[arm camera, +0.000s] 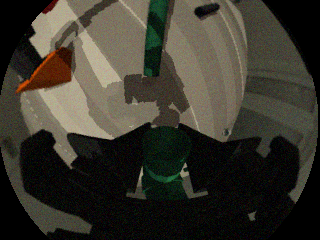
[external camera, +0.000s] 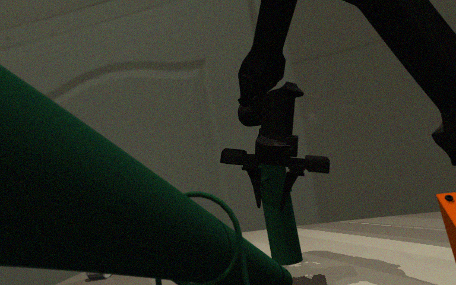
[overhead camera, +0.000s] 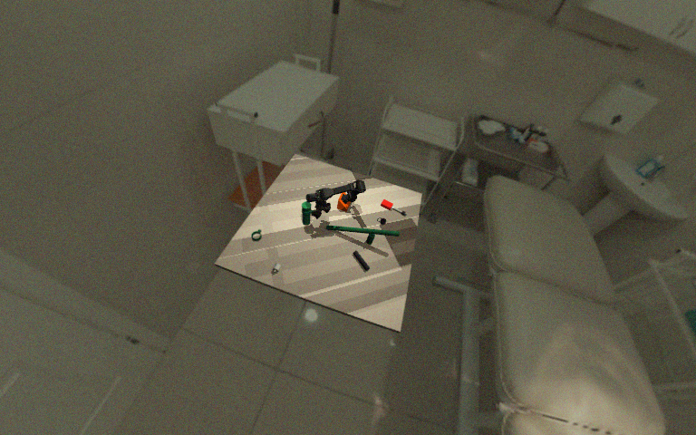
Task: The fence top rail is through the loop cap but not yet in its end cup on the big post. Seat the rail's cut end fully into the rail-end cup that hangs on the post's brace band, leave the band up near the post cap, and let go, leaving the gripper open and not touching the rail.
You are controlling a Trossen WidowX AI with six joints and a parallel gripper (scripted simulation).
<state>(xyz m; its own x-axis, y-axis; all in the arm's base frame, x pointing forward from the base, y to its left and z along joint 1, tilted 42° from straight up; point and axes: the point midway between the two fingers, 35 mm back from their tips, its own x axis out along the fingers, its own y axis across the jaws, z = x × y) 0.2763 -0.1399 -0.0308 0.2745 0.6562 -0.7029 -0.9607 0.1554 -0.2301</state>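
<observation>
Now: the rail-end cup 10 mm behind my gripper tip, 30 mm to the right of it and 30 mm above it. Round my gripper tip: small white part (450 mm ahead, 120 mm to the right, 90 mm below); loop cap (20 mm behind, 420 mm to the left, 10 mm below); black cylinder (180 mm ahead, 400 mm to the left, 90 mm below).
</observation>
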